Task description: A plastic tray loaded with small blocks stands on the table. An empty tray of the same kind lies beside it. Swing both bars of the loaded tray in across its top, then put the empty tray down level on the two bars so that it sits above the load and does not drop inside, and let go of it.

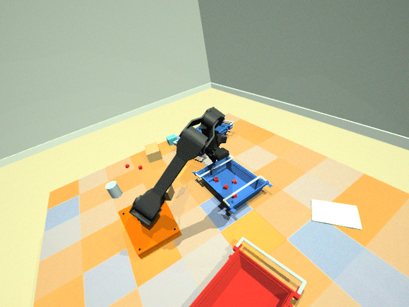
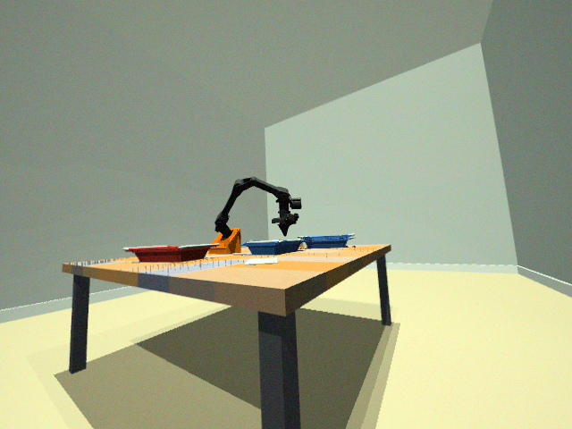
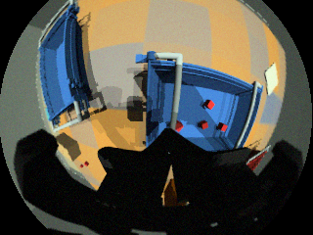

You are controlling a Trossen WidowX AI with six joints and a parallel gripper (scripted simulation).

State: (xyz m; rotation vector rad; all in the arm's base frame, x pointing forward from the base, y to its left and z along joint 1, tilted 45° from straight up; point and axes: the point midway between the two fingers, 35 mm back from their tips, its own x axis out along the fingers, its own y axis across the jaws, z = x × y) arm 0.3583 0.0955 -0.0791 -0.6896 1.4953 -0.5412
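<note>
Now: the red tray 52 cm to the right of my gripper tip, 25 cm behind it and 4 cm below it. Also, from my gripper tip: tan block (41 cm to the left, 21 cm behind, 6 cm below); then small open box (26 cm behind, 7 cm below, 3 cm to the left); then cyan cube (48 cm to the left, 6 cm below, 6 cm behind).
</note>
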